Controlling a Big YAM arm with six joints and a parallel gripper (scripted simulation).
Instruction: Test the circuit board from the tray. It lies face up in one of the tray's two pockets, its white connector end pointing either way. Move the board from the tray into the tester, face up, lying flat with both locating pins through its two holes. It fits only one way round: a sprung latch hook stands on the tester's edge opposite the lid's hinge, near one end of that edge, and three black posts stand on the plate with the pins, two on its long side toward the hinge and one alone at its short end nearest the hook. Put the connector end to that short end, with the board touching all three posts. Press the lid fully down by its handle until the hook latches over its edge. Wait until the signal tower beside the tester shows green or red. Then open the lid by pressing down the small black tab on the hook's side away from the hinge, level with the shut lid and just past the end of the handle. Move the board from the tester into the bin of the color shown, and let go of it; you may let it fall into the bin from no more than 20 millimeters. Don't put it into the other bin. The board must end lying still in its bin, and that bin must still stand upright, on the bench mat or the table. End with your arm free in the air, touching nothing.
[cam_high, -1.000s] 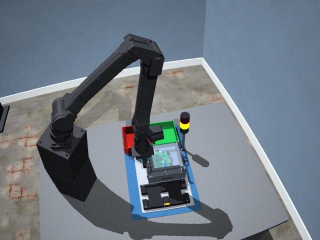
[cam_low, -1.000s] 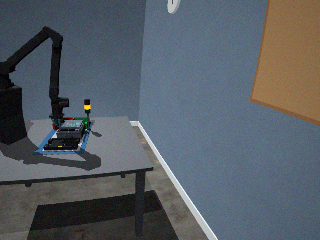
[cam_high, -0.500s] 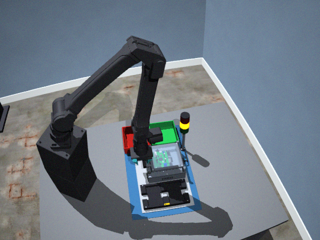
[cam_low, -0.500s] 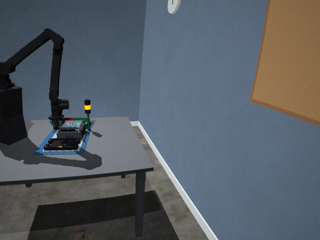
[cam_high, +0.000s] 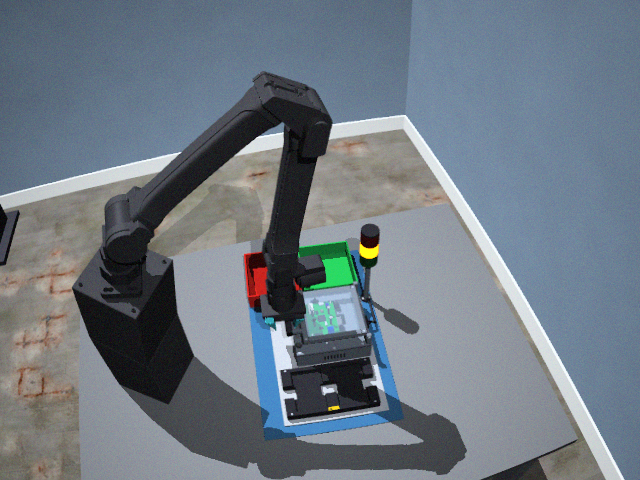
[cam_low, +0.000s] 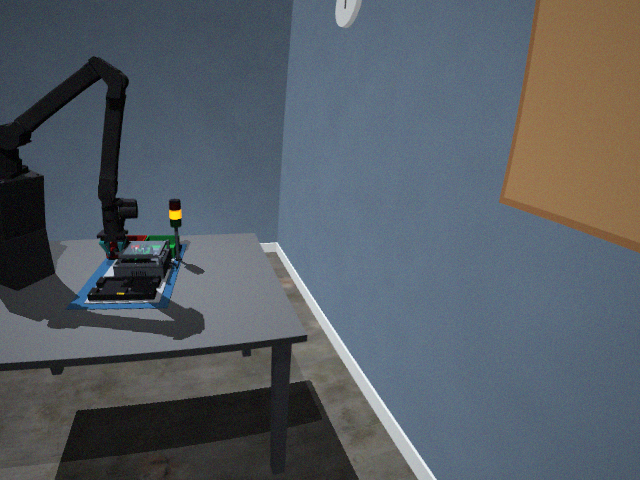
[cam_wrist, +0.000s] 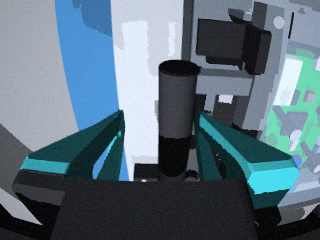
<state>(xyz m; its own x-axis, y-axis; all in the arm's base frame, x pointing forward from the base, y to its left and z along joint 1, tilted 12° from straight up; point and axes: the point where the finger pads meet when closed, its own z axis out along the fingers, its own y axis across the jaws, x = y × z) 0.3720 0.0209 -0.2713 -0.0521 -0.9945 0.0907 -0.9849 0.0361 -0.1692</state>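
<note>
Right now my hand is 6 cm to the right of the black latch hook, 3 cm short of it and 2 cm below it. The rest, counted from my hand: red bin: 20 cm to the left, 5 cm below; then green circuit board: 9 cm ahead; then clear lid: 9 cm ahead, 2 cm above.
</note>
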